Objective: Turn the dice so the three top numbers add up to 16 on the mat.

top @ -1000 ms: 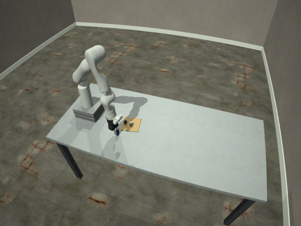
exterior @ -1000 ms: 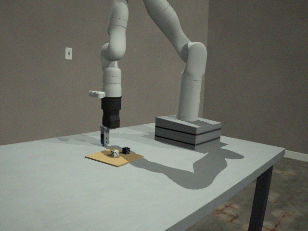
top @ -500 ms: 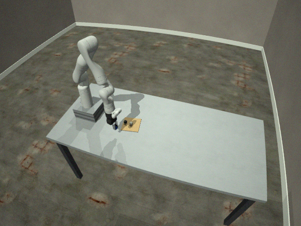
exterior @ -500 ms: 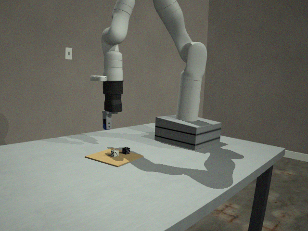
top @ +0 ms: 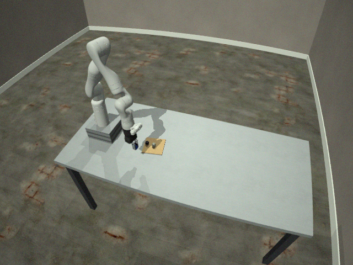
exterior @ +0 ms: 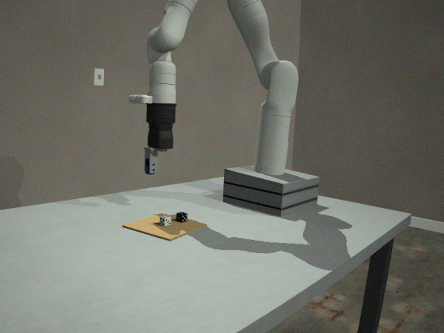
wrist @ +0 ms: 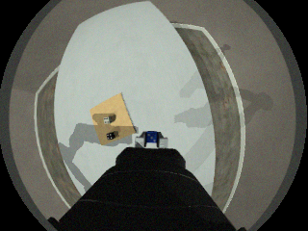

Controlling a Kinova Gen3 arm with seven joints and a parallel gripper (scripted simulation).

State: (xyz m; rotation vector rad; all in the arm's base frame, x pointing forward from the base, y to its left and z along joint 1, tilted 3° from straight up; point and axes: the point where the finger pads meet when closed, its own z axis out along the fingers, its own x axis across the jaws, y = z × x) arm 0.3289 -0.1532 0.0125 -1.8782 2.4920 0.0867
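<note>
Now: hand 10 mm above the blue die. The rest, counted from my hand: tan mat: 60 mm ahead, 130 mm to the left, 120 mm below; then white die: 60 mm ahead, 130 mm to the left, 110 mm below; then black die: 10 mm ahead, 130 mm to the left, 110 mm below.
</note>
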